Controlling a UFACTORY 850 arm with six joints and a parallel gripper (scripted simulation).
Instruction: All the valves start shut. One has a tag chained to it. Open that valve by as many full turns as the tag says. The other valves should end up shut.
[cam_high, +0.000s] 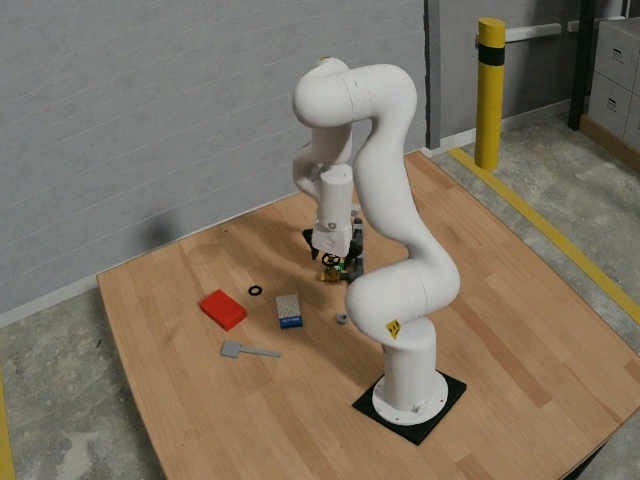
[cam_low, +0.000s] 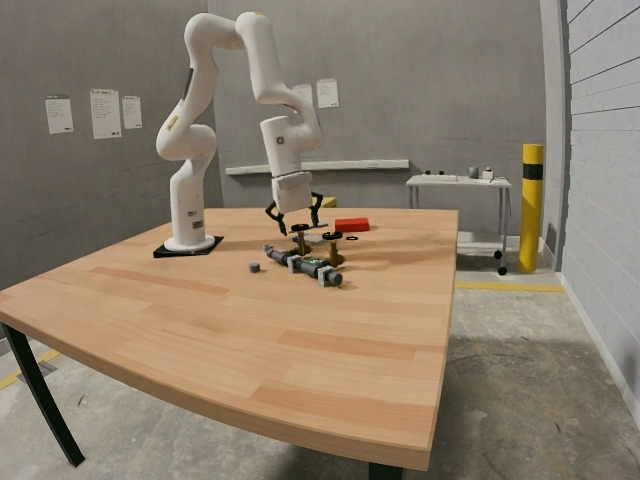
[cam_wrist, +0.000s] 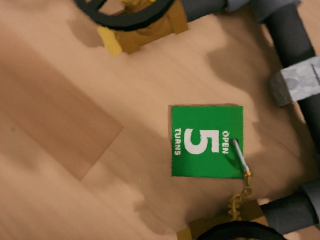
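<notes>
Now: hand 90 mm above the green tag, 50 mm short of it and 30 mm to the left of it. Also, from my hand: red block (330 mm to the left, 80 mm below); then grey paddle-shaped tool (300 mm to the left, 160 mm behind, 90 mm below); then blue-and-grey box (150 mm to the left, 80 mm below, 70 mm behind).
</notes>
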